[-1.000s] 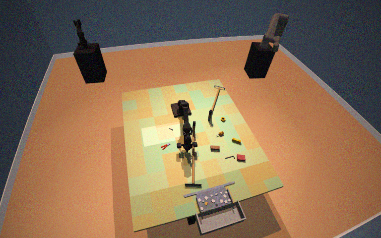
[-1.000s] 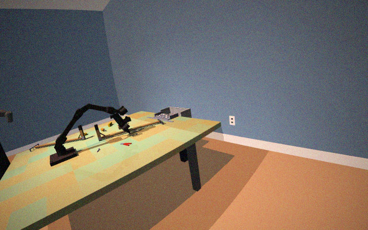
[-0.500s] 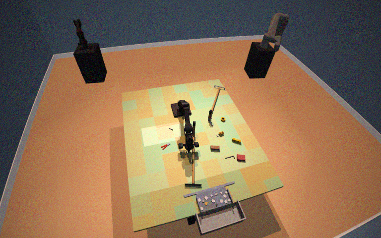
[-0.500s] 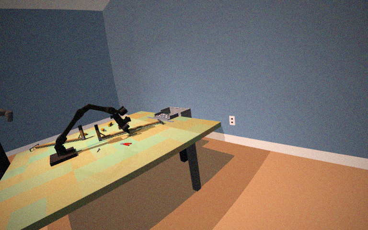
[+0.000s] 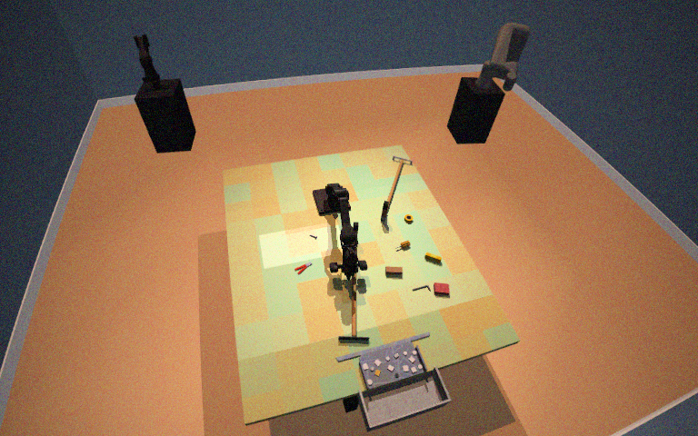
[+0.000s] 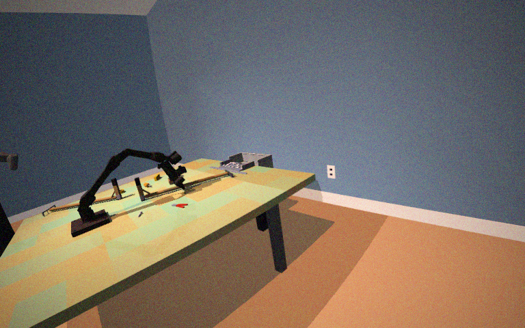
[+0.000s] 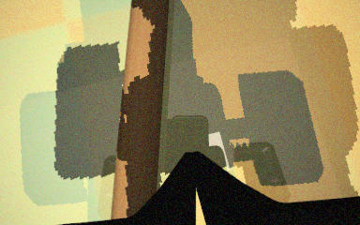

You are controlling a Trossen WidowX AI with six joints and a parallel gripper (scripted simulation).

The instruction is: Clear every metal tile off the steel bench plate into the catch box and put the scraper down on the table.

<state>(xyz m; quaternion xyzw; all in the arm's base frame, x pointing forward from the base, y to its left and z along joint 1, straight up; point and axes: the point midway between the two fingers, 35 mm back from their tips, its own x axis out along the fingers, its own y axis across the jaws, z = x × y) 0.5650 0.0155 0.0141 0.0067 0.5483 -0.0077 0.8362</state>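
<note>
My gripper tip is 2 cm short of the long scraper, 3 cm to the right of it and 6 cm below it. The rest, counted from my gripper tip: orange screwdriver: 18 cm behind, 34 cm to the left, 1 cm above; then hex key: 9 cm ahead, 39 cm to the left; then brown block: 2 cm behind, 25 cm to the left, 1 cm above.
</note>
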